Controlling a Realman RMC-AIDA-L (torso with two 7-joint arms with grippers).
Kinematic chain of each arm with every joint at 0, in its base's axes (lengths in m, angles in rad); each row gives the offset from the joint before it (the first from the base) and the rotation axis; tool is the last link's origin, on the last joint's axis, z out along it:
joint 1: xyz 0 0 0.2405 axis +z
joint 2: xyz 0 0 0 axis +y
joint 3: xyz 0 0 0.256 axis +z
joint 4: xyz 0 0 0 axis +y
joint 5: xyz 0 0 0.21 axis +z
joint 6: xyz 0 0 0 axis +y
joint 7: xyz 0 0 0.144 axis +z
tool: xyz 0 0 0
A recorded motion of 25 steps. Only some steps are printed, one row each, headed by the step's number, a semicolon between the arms.
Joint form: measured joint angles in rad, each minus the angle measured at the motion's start. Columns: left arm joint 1, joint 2, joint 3, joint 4, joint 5, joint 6, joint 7; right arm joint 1, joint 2, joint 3, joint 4, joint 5, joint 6, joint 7.
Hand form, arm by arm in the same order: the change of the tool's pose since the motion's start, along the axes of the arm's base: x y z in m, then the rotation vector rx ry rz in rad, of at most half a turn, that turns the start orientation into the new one. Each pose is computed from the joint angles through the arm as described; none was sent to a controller.
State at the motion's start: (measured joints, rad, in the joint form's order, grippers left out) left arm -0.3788 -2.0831 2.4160 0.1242 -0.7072 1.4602 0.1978; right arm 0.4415 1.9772 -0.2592 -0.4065 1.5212 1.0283 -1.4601
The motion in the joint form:
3: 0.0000 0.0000 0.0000 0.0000 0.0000 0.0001 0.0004; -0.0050 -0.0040 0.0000 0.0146 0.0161 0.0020 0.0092
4: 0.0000 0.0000 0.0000 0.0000 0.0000 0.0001 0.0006; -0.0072 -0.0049 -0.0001 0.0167 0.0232 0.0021 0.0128
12: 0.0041 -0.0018 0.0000 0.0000 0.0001 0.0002 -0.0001; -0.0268 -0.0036 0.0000 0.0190 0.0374 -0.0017 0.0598
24: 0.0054 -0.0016 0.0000 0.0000 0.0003 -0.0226 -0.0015; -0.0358 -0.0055 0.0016 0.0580 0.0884 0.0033 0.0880
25: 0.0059 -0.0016 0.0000 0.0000 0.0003 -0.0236 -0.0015; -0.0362 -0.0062 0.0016 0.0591 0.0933 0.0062 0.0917
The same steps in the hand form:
3: 0.0000 0.0000 0.0000 0.0002 0.0003 -0.0001; 0.0021 -0.0022 -0.0001 0.0081 0.0262 -0.0090
4: 0.0000 0.0000 0.0000 0.0003 0.0005 -0.0002; 0.0029 -0.0029 0.0006 0.0135 0.0342 -0.0126
12: -0.0007 -0.0014 -0.0007 -0.0007 -0.0018 0.0039; 0.0098 -0.0106 0.0010 0.0263 0.0891 -0.0478
24: -0.0037 -0.0009 -0.0025 -0.0119 0.0048 0.0240; 0.0130 -0.0153 -0.0025 0.0542 0.1745 -0.0699
25: -0.0040 -0.0010 -0.0025 -0.0124 0.0052 0.0253; 0.0128 -0.0154 -0.0018 0.0580 0.1815 -0.0686

